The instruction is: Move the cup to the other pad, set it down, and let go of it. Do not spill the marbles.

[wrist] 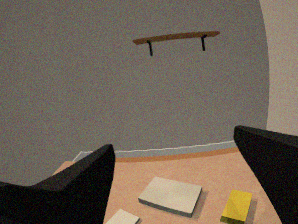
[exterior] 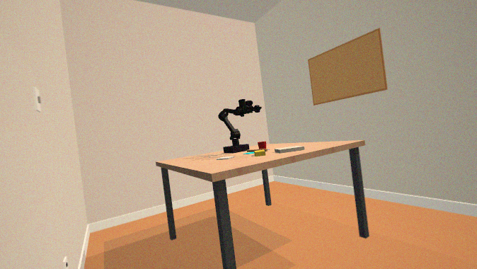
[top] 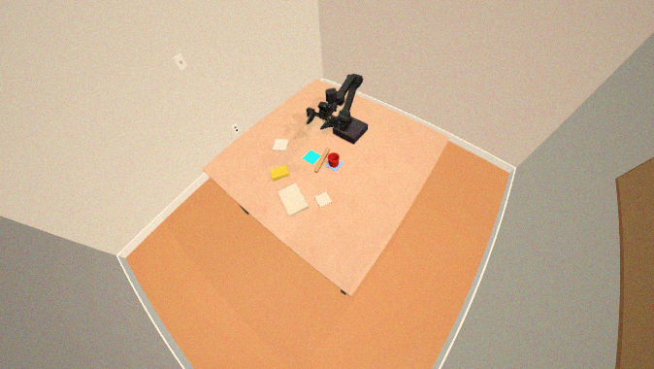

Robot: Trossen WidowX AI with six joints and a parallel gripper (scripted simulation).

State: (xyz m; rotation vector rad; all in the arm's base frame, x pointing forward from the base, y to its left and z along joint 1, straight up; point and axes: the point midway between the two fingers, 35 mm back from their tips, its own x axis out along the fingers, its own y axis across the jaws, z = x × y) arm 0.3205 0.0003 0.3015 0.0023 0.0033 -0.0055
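My gripper tip is 32 cm above the red cup, 7 cm to the right of it and 7 cm past it. Round my gripper tip: small white tile (36 cm below, 19 cm ahead, 14 cm to the left); then cyan pad (37 cm below, 9 cm to the right, 5 cm behind); then wooden stick (36 cm below, 6 cm behind, 1 cm to the right).
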